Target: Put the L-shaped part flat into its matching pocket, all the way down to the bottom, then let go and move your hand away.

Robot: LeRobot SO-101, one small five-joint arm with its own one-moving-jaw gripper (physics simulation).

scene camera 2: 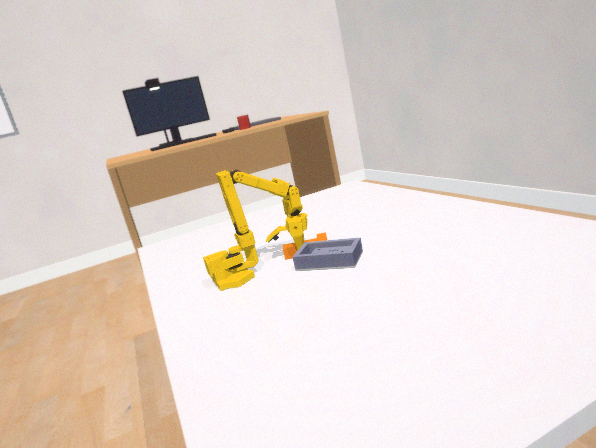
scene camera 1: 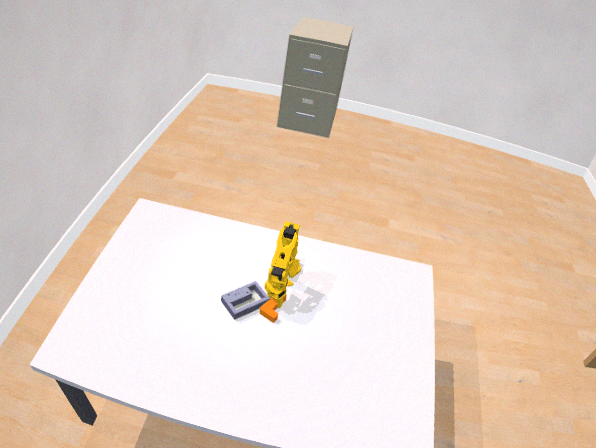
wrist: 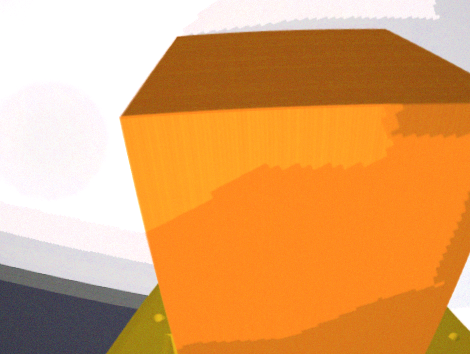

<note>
The gripper touches a grey pocket block (scene camera 2: 340,253) and an orange L-shaped part (wrist: 295,184).
The grey pocket block is seen too in the wrist view (wrist: 46,307).
</note>
